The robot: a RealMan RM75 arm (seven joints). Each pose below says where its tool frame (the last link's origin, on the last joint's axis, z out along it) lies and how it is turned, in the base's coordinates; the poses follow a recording.
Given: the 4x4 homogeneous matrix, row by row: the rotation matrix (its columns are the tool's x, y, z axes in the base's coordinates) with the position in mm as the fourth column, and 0 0 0 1 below. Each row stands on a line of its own.
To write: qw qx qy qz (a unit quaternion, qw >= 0); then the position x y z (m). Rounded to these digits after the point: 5 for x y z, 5 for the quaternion. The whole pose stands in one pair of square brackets.
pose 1, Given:
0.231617 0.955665 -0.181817 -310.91
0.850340 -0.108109 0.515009 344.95
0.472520 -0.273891 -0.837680 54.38
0 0 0 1
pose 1, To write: [0.26731 -0.73780 -0.61195 -0.09850 -0.31091 0.34495 0.05438]
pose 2, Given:
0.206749 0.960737 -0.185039 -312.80
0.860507 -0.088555 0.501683 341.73
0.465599 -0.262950 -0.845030 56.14
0 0 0 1
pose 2, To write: [0.26133 -0.73149 -0.62244 -0.09589 -0.31280 0.34173 0.05614]
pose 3, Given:
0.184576 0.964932 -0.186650 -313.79
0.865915 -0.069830 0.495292 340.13
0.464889 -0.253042 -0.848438 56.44
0 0 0 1
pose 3, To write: [0.25803 -0.72506 -0.63127 -0.09594 -0.31379 0.34013 0.05644]
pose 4, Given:
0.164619 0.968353 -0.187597 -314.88
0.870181 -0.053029 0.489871 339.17
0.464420 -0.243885 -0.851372 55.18
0 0 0 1
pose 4, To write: [0.25506 -0.71920 -0.63909 -0.09623 -0.31488 0.33917 0.05518]
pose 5, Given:
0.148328 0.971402 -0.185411 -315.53
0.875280 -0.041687 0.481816 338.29
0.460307 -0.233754 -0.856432 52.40
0 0 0 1
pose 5, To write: [0.25010 -0.71527 -0.64545 -0.09608 -0.31553 0.33829 0.05240]
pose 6, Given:
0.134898 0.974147 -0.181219 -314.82
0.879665 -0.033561 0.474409 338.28
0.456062 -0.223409 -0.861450 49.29
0 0 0 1
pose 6, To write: [0.24489 -0.71237 -0.65057 -0.09645 -0.31482 0.33828 0.04929]
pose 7, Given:
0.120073 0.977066 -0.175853 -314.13
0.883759 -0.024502 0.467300 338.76
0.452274 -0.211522 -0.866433 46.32
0 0 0 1
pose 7, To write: [0.23934 -0.70905 -0.65610 -0.09746 -0.31413 0.33876 0.04632]
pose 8, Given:
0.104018 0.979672 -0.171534 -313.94
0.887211 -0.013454 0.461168 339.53
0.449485 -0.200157 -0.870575 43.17
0 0 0 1
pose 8, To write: [0.23452 -0.70499 -0.66202 -0.09857 -0.31394 0.33953 0.04317]
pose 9, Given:
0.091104 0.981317 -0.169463 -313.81
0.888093 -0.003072 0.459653 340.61
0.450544 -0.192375 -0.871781 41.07
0 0 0 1
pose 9, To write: [0.23251 -0.70106 -0.66663 -0.10023 -0.31381 0.34061 0.04107]
